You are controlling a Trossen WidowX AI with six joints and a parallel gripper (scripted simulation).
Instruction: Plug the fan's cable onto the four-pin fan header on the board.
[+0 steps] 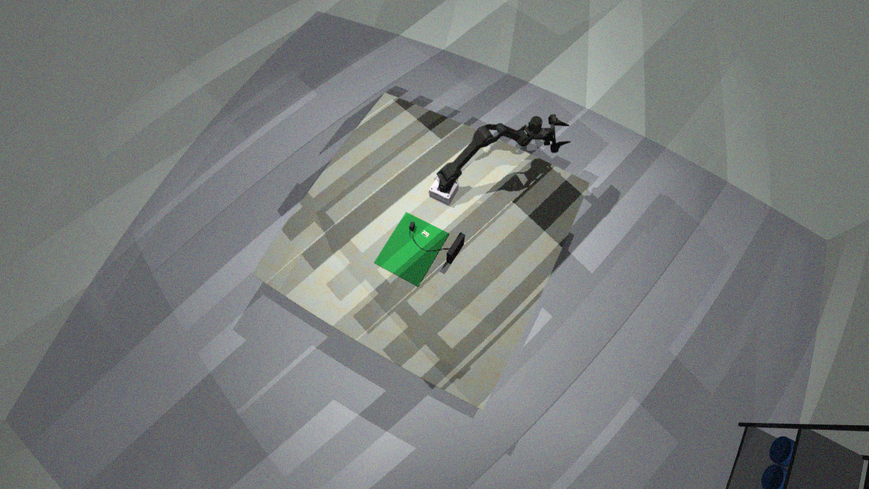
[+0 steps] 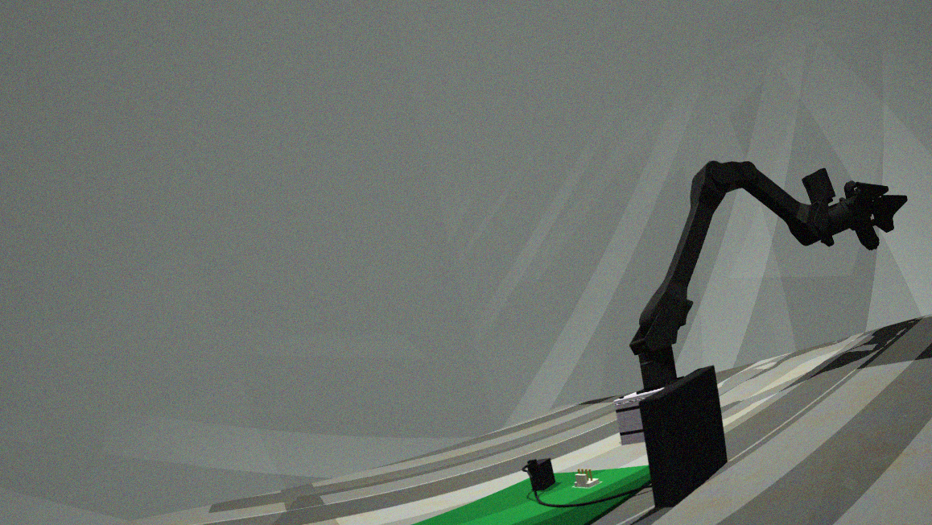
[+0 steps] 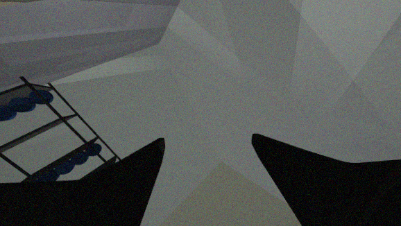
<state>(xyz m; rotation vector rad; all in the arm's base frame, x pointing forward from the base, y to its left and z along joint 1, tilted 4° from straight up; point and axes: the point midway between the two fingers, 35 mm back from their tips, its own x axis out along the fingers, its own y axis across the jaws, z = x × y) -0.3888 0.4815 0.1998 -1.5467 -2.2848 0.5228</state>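
My gripper tip is now 65 cm short of the black fan plug, 60 cm to the left of it and 23 cm above it. The rest, counted from my gripper tip: green board 75 cm ahead, 56 cm to the right, 27 cm below; then black fan 70 cm ahead, 37 cm to the right, 20 cm below; then white four-pin header 66 cm ahead, 52 cm to the right, 26 cm below.
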